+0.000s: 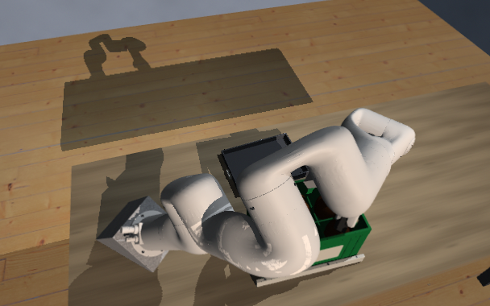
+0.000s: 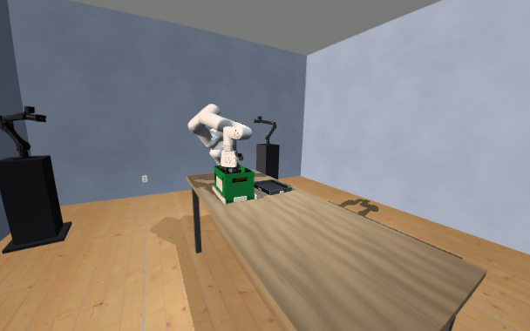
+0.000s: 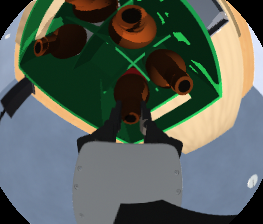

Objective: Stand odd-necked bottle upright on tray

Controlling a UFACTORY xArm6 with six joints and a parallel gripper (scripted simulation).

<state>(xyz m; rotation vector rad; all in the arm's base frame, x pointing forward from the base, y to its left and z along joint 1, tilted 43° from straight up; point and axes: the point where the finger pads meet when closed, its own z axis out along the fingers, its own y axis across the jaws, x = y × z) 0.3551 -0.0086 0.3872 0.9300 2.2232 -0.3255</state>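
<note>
Now: hand 80 mm past the green crate, 60 mm to the right of it and 70 mm above it. Round my hand: dark tray (50 mm behind, 360 mm to the left, 150 mm below).
</note>
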